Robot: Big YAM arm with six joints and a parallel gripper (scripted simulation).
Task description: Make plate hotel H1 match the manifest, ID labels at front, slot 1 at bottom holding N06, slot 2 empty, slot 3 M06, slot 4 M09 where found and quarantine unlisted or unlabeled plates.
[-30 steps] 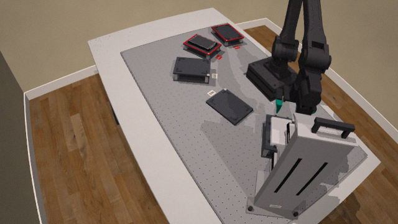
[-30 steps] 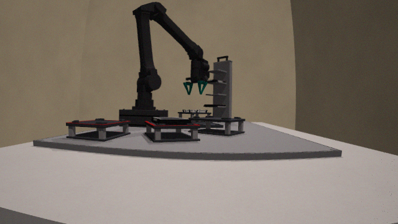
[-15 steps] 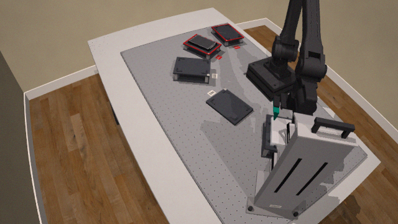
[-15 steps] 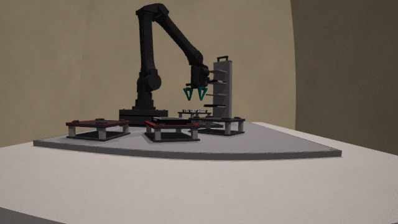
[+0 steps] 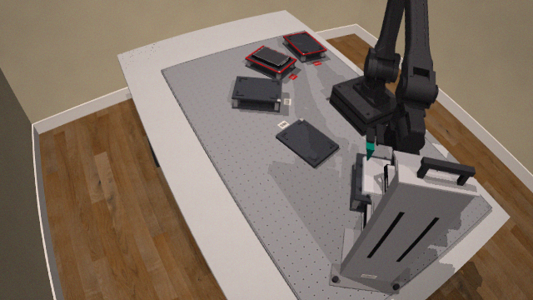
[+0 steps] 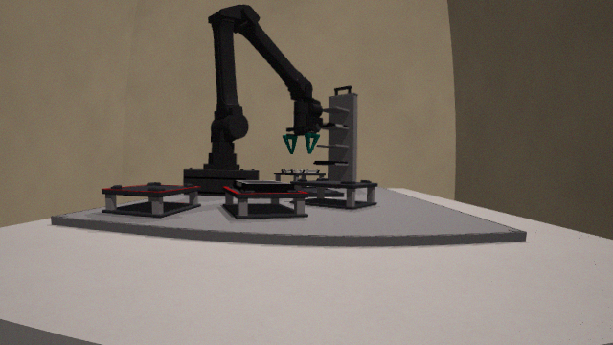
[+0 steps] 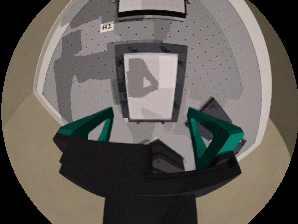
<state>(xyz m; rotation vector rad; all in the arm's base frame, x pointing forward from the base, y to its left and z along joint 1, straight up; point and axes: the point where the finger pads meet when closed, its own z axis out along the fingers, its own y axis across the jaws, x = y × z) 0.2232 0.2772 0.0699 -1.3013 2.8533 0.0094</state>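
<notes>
The white plate is 70 mm below my hand. Also, from my hand: H1 deck label: 170 mm to the left, 140 mm below, 10 mm ahead; then plate hotel H1: 200 mm to the left, 180 mm ahead, 60 mm above; then red-rimmed quarantine nest: 690 mm to the right, 230 mm behind, 100 mm below.
</notes>
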